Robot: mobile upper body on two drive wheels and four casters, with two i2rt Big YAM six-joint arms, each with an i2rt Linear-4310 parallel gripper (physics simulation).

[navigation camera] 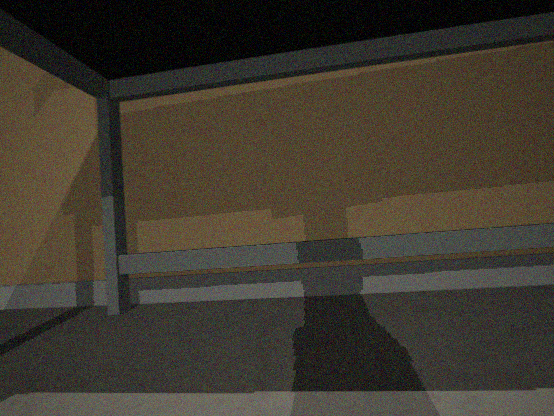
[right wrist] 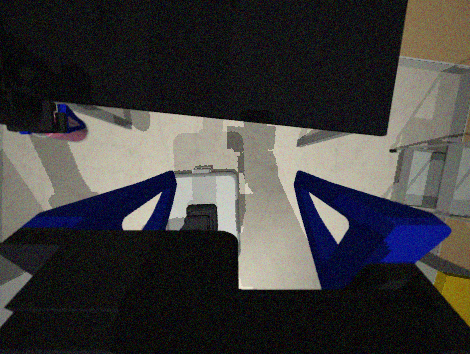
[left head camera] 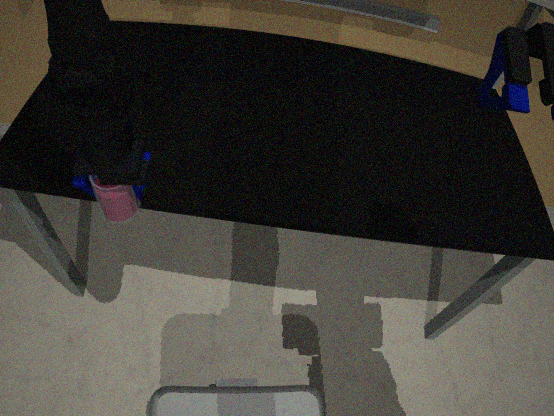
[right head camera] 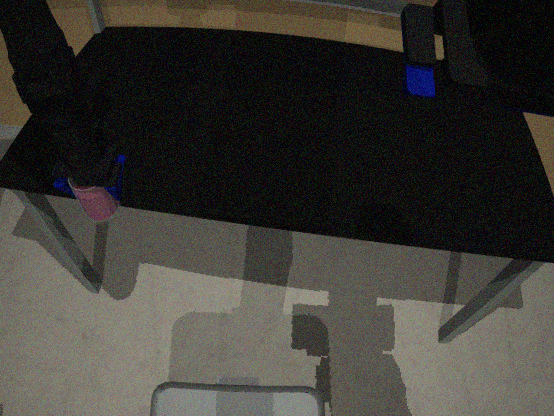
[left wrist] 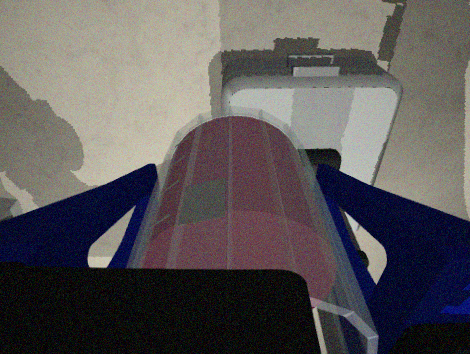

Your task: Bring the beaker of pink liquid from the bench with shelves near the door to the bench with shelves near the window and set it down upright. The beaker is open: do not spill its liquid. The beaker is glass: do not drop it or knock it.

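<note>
The glass beaker of pink liquid (left head camera: 118,204) (right head camera: 97,205) (left wrist: 240,240) (right wrist: 77,135) is held roughly upright, its liquid inside. My left gripper (left head camera: 112,190) (right head camera: 91,189) (left wrist: 236,175) is shut on it, blue fingers on both sides of the glass. In both head views the beaker overlaps the front edge of the black bench top (left head camera: 300,140) (right head camera: 280,140) (right wrist: 250,60), near its left end, and the left arm reaches across that top. The beaker's exact height above the bench is unclear. My right gripper (left head camera: 537,102) (right wrist: 235,177) is open, with nothing between its fingers.
Grey bench legs (left head camera: 475,300) (right head camera: 487,302) stand below the front edge. The bench's grey underframe (navigation camera: 320,60) and lower rail (navigation camera: 210,257) show in the navigation view. My white base (left head camera: 190,405) (right wrist: 227,195) is in front of the bench. A grey cart-like frame (right wrist: 452,175) stands at right.
</note>
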